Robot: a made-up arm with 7 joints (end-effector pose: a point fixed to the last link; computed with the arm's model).
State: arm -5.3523 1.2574 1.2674 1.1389 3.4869 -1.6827 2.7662
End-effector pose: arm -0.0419 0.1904 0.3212 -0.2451 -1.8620 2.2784
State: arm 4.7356 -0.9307 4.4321 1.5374 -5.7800 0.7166 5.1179
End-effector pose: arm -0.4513 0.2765 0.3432 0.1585 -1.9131 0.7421
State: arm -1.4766 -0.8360 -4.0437 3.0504 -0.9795 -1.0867 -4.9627
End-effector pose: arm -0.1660 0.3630 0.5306 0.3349 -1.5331 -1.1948
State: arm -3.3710 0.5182 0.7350 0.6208 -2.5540 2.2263 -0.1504
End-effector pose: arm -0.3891 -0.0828 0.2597 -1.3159 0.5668 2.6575
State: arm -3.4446 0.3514 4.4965 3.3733 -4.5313 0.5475 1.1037
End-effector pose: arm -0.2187 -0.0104 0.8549 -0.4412 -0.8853 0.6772
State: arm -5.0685 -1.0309 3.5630 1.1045 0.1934 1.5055 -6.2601
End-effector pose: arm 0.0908 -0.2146 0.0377 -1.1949 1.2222 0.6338
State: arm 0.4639 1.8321 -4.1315 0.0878 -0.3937 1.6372 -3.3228
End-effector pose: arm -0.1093 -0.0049 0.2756 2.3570 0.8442 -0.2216
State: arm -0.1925 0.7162 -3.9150 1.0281 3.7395 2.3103 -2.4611
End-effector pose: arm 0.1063 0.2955 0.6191 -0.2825 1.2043 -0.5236
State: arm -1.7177 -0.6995 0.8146 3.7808 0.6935 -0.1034 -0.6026
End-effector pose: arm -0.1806 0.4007 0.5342 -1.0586 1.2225 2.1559
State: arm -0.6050 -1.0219 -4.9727 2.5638 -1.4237 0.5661 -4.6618
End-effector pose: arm -0.2664 0.4655 0.6322 -0.1904 -0.5789 -2.5586
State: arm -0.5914 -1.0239 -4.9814 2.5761 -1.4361 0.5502 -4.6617
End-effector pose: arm -0.2778 0.4601 0.6307 -0.1502 -0.5924 -2.5492
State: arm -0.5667 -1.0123 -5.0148 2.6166 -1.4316 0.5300 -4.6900
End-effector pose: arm -0.2985 0.4409 0.6395 -0.0795 -0.5783 -2.5439
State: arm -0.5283 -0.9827 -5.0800 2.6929 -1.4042 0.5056 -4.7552
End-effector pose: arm -0.3287 0.4025 0.6589 0.0282 -0.5254 -2.5458
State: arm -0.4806 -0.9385 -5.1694 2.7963 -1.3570 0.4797 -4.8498
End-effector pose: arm -0.3617 0.3481 0.6814 0.1600 -0.4393 -2.5563
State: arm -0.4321 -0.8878 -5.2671 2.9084 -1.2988 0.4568 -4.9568
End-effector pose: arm -0.3892 0.2887 0.6985 0.2921 -0.3367 -2.5749
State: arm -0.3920 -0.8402 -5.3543 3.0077 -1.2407 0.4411 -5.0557
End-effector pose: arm -0.4070 0.2376 0.7077 0.3987 -0.2402 -2.5977
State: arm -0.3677 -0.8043 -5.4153 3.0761 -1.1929 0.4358 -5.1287
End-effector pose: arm -0.4148 0.2045 0.7121 0.4604 -0.1692 -2.6191
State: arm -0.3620 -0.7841 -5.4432 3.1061 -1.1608 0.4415 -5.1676
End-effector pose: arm -0.4147 0.1910 0.7161 0.4708 -0.1323 -2.6345
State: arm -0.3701 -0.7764 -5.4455 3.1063 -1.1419 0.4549 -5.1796
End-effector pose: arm -0.4095 0.1915 0.7213 0.4430 -0.1212 -2.6441
